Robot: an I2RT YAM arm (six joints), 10 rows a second.
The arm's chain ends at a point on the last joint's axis. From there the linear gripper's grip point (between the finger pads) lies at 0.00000 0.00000 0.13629 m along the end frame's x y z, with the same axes.
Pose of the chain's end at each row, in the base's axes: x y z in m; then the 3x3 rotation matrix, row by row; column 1 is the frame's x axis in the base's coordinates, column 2 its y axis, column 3 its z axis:
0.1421 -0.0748 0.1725; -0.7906 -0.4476 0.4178; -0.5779 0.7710 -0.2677; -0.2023 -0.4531 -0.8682
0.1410 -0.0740 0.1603; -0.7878 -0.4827 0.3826; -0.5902 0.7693 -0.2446; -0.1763 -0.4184 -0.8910
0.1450 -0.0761 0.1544; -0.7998 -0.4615 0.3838; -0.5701 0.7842 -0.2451; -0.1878 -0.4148 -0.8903
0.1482 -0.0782 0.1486; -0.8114 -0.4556 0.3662; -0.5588 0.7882 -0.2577; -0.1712 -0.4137 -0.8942
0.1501 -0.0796 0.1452; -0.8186 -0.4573 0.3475; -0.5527 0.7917 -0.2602; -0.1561 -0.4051 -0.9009
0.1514 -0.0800 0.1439; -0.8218 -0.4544 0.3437; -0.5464 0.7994 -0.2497; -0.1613 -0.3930 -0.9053
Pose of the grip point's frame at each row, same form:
0.1990 -0.1113 0.0542; -0.7906 -0.4476 0.4178; -0.5779 0.7710 -0.2677; -0.2023 -0.4531 -0.8682
0.1931 -0.1073 0.0389; -0.7878 -0.4827 0.3826; -0.5902 0.7693 -0.2446; -0.1763 -0.4184 -0.8910
0.1973 -0.1095 0.0331; -0.7998 -0.4615 0.3838; -0.5701 0.7842 -0.2451; -0.1878 -0.4148 -0.8903
0.1981 -0.1133 0.0267; -0.8114 -0.4556 0.3662; -0.5588 0.7882 -0.2577; -0.1712 -0.4137 -0.8942
0.1975 -0.1151 0.0224; -0.8186 -0.4573 0.3475; -0.5527 0.7917 -0.2602; -0.1561 -0.4051 -0.9009
0.1982 -0.1140 0.0205; -0.8218 -0.4544 0.3437; -0.5464 0.7994 -0.2497; -0.1613 -0.3930 -0.9053

